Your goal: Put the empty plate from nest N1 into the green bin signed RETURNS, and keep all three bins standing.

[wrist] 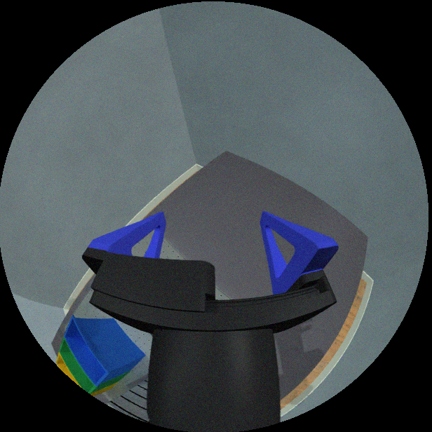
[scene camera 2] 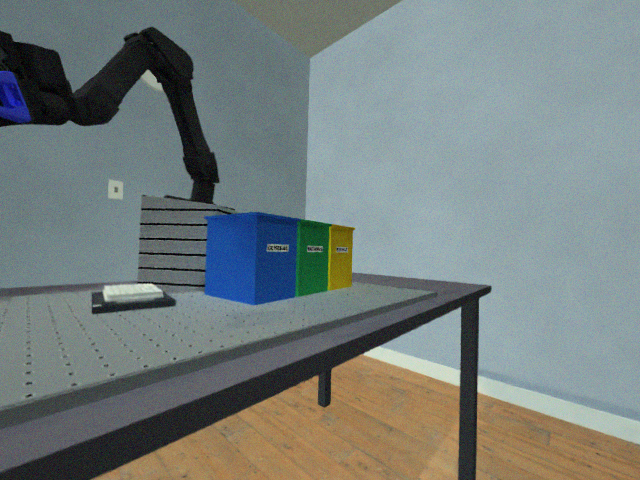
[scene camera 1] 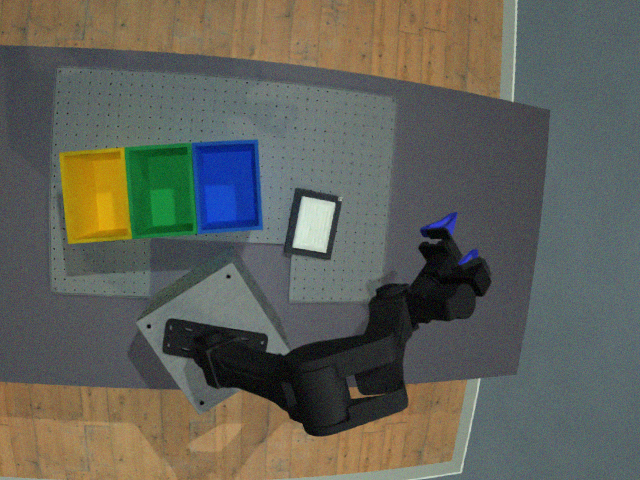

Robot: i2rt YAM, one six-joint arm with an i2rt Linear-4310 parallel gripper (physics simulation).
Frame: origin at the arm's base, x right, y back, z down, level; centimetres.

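Seen in the pictures: gripper, fingertip midpoint: (scene camera 1: 465,231); arm's base, origin of the base link: (scene camera 2: 200,206) (scene camera 1: 215,343).
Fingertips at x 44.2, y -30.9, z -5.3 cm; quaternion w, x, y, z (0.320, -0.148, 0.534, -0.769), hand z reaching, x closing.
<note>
Offsets run from my fingertips to a thing's top centre. Level surfaces: height alone.
A white plate {dx -24.9, dy +5.9, dz +26.2 cm} (scene camera 1: 314,224) (scene camera 2: 132,292) lies in a dark, low nest {dx -24.9, dy +5.9, dz +27.3 cm} (scene camera 1: 333,227) (scene camera 2: 134,306) on the perforated board, right of the bins in scene view 1. The green bin {dx -59.7, dy +3.9, dz +10.8 cm} (scene camera 1: 162,188) (scene camera 2: 313,258) (wrist: 80,375) stands upright between the yellow bin {dx -72.5, dy +7.1, dz +10.8 cm} (scene camera 1: 96,196) (scene camera 2: 341,258) (wrist: 62,362) and the blue bin {dx -46.9, dy +0.7, dz +10.8 cm} (scene camera 1: 227,186) (scene camera 2: 248,258) (wrist: 107,345), also upright. The green bin's inside looks empty from above. My gripper (scene camera 1: 460,235) (wrist: 212,216) is wide open and empty, raised above the table to the right of the nest in scene view 1. The nest's label cannot be read.
The perforated board {dz +28.8 cm} (scene camera 1: 330,134) (scene camera 2: 217,330) lies on the dark table (scene camera 1: 475,165) (scene camera 2: 248,413) (wrist: 230,190). The arm's base stands on a tall grey block (scene camera 1: 211,304) (scene camera 2: 170,245) in front of the bins in scene view 1. The table's right edge is beyond my gripper.
</note>
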